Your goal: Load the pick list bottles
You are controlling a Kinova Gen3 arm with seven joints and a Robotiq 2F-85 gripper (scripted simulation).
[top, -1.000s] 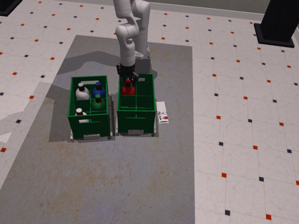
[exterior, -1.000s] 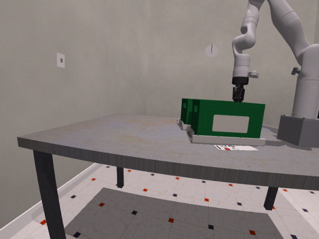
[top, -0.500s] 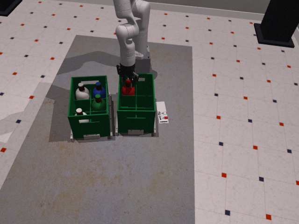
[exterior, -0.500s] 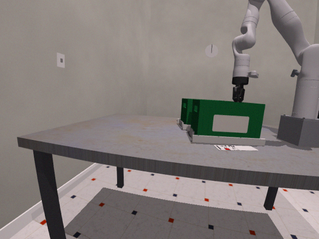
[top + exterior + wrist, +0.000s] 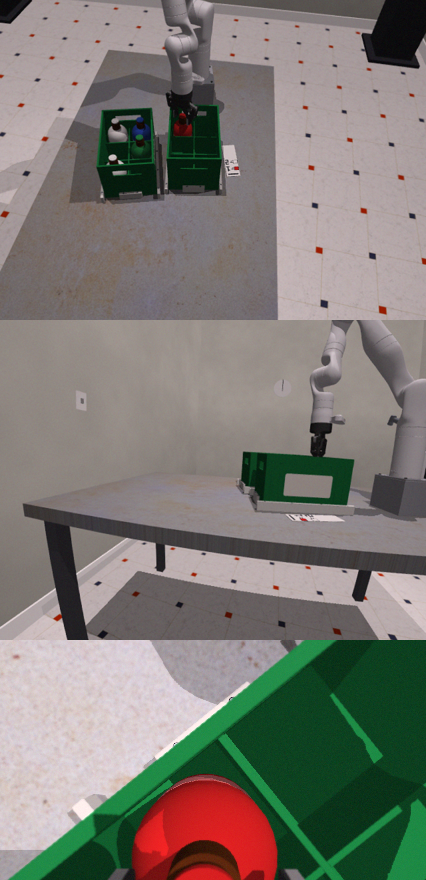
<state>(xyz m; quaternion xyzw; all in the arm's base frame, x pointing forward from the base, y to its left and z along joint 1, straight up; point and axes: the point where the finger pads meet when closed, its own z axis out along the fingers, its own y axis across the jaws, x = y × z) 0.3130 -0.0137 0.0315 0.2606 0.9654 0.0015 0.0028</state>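
My gripper is now 7 cm above the red-label bottle. The rest, counted from my hand: green bottle 13 cm ahead, 13 cm to the right, 7 cm below; then blue bottle 5 cm ahead, 15 cm to the right, 7 cm below; then pick list 5 cm ahead, 20 cm to the left, 15 cm below.
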